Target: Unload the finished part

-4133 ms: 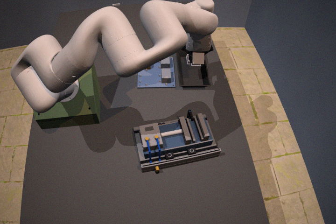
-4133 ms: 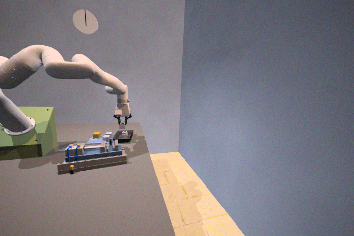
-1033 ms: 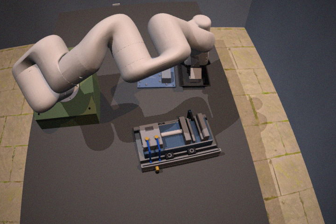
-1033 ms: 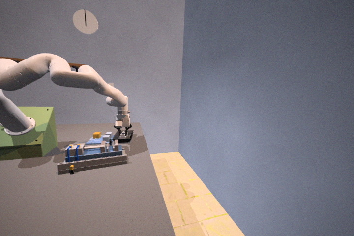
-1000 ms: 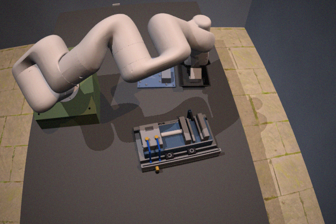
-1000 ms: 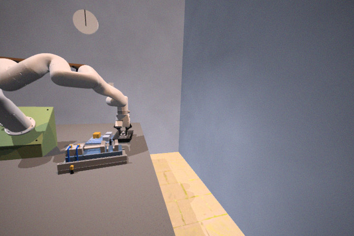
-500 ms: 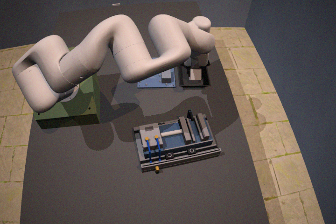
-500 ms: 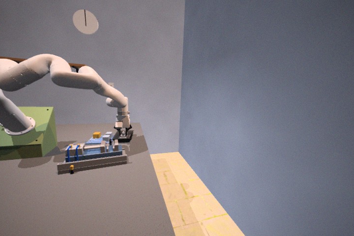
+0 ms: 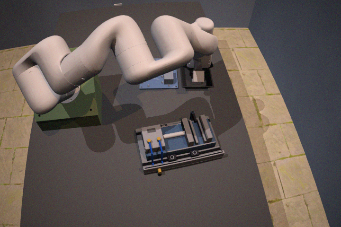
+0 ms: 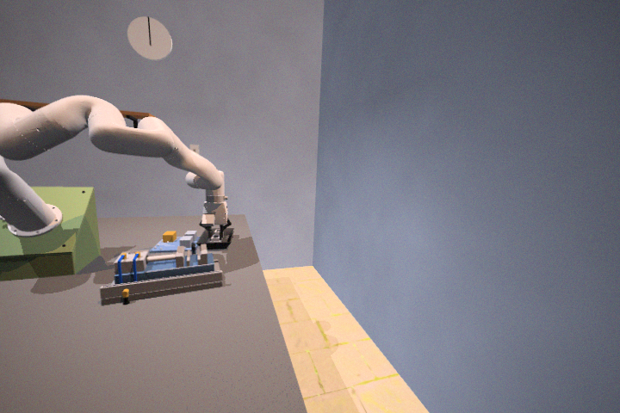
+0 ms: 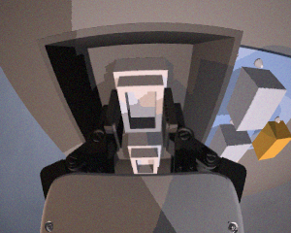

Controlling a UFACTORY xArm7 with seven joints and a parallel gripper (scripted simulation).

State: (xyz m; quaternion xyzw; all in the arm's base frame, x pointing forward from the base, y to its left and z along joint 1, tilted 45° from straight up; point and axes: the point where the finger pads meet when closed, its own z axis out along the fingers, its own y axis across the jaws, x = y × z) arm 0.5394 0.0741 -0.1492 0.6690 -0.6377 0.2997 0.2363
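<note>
My gripper is now 12 cm past the grey block, 1 cm to the right of it and 3 cm above it. Also, from my hand: orange block 21 cm behind, 9 cm to the left, 3 cm below; blue fixture plate 17 cm behind, 5 cm to the left, 5 cm below.
</note>
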